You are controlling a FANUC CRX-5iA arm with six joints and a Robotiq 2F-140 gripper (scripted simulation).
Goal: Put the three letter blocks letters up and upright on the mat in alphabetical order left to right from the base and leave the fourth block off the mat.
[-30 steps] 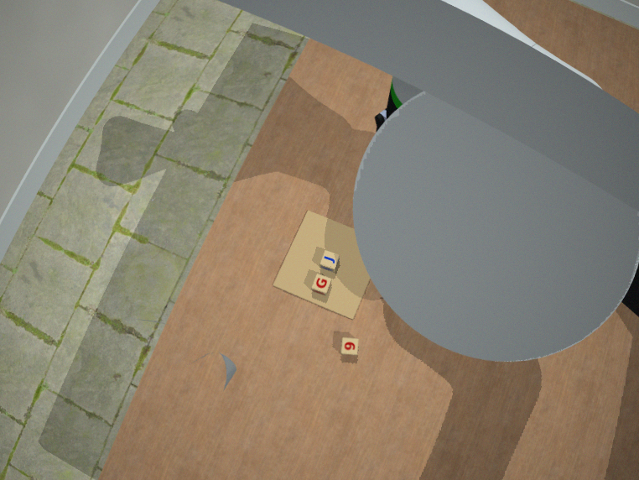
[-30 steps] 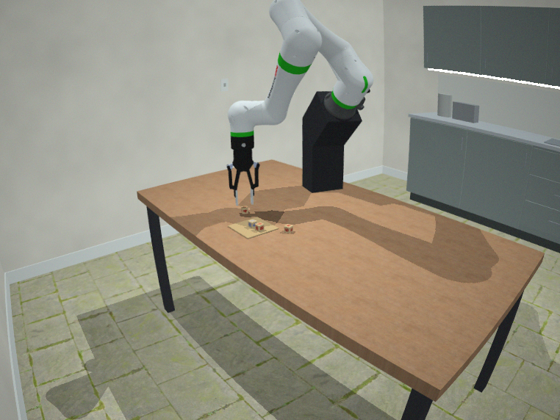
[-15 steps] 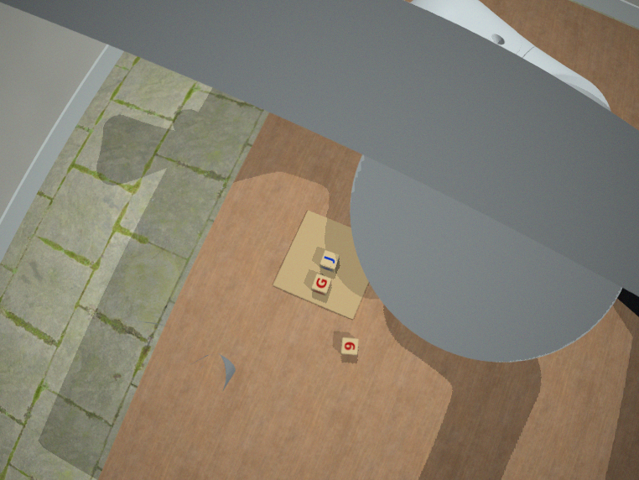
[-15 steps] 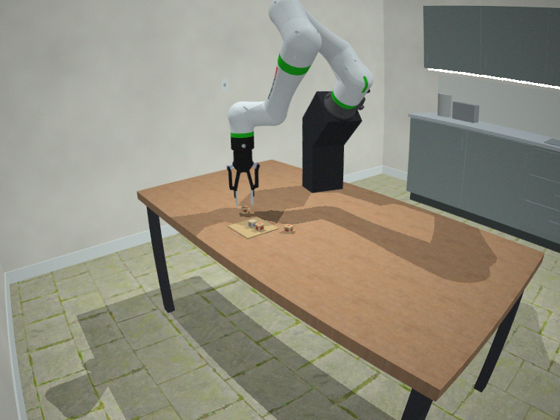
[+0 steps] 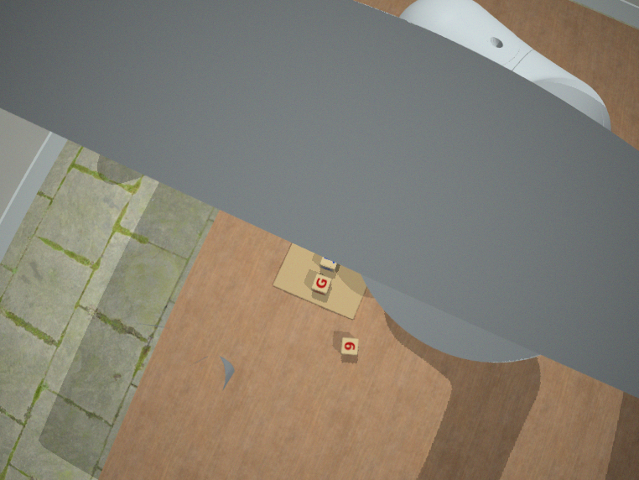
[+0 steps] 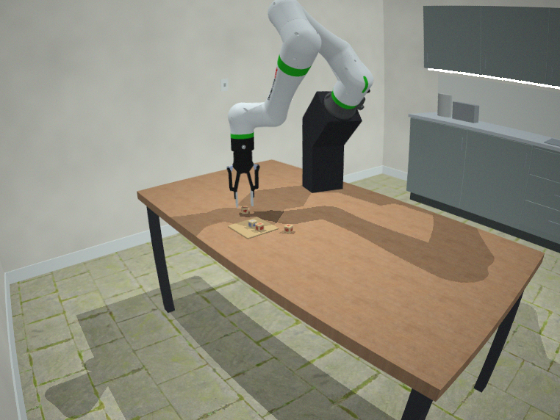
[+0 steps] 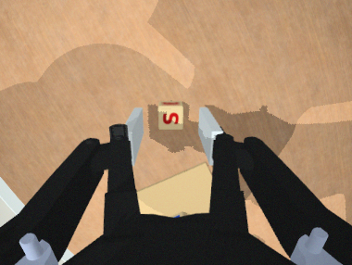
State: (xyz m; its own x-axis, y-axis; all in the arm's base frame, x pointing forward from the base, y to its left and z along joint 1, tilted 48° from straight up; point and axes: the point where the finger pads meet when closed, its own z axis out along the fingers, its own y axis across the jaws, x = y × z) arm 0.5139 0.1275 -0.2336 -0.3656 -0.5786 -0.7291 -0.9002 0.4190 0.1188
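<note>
My hand is 50 mm above the red s block. Also, from my hand: tan mat: 150 mm to the left, 60 mm below, 50 mm ahead; red g block: 190 mm to the left, 40 mm below, 40 mm ahead; blue j block: 150 mm to the left, 50 mm ahead, 40 mm below.
</note>
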